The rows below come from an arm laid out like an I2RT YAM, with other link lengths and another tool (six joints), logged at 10 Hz.
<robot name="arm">
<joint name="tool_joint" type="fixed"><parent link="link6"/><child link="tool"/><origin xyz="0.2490 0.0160 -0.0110" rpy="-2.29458 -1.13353 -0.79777"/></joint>
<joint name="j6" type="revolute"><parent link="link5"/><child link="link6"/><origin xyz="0.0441 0.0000 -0.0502"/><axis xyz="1 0 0"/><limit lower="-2.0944" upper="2.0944"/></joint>
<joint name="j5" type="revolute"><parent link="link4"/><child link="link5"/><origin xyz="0.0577 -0.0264 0.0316"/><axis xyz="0 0 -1"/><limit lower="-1.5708" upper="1.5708"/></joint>
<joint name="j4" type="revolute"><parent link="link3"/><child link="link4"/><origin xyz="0.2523 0.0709 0.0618"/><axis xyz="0 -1 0"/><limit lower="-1.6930" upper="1.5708"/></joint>
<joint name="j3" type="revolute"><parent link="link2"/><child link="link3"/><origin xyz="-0.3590 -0.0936 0.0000"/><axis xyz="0 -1 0"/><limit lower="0.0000" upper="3.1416"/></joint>
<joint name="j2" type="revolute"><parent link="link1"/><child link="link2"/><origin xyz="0.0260 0.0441 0.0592"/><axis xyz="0 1 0"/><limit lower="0.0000" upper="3.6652"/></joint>
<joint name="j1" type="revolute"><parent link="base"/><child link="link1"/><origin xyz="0.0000 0.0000 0.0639"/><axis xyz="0 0 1"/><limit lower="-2.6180" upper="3.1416"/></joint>
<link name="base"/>
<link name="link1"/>
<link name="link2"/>
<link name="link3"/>
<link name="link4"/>
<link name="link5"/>
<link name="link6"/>
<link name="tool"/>
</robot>
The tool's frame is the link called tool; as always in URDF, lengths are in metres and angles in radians.
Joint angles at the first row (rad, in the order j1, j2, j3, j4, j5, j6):
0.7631, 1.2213, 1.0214, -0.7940, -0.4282, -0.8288
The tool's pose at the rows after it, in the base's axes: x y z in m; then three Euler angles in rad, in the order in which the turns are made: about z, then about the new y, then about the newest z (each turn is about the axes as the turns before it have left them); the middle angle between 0 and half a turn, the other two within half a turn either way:
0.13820, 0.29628, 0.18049, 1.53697, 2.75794, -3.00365
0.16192, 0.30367, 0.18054, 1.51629, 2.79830, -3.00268
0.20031, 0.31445, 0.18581, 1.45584, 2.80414, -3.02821
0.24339, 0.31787, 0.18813, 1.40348, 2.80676, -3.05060
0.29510, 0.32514, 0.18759, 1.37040, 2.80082, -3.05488
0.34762, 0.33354, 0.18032, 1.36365, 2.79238, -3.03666
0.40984, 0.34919, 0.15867, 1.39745, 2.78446, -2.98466
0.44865, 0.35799, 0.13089, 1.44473, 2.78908, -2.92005
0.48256, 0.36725, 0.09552, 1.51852, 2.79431, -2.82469
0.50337, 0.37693, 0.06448, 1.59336, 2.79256, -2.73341
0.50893, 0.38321, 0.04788, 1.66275, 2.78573, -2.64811
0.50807, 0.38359, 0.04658, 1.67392, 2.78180, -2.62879
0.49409, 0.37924, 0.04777, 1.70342, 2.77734, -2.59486
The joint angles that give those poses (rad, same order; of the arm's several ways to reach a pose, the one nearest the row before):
0.7674, 1.2343, 1.0481, -0.8306, -0.4209, -0.8249
0.7582, 1.3174, 1.1259, -0.8562, -0.3908, -0.8288
0.7093, 1.4078, 1.2148, -0.8597, -0.3882, -0.8459
0.6357, 1.4994, 1.3029, -0.8699, -0.4027, -0.8898
0.5648, 1.6192, 1.4155, -0.8730, -0.4255, -0.9283
0.5068, 1.7512, 1.5352, -0.8715, -0.4507, -0.9562
0.4614, 1.9362, 1.7012, -0.8711, -0.4801, -0.9775
0.4393, 2.0701, 1.8095, -0.8688, -0.4919, -0.9821
0.4244, 2.2089, 1.9206, -0.8688, -0.5022, -0.9756
0.4198, 2.3165, 2.0045, -0.8662, -0.5133, -0.9623
0.4202, 2.3688, 2.0415, -0.8665, -0.5247, -0.9432
0.4198, 2.3680, 2.0331, -0.8593, -0.5278, -0.9337
0.4198, 2.3257, 1.9526, -0.8284, -0.5343, -0.9279

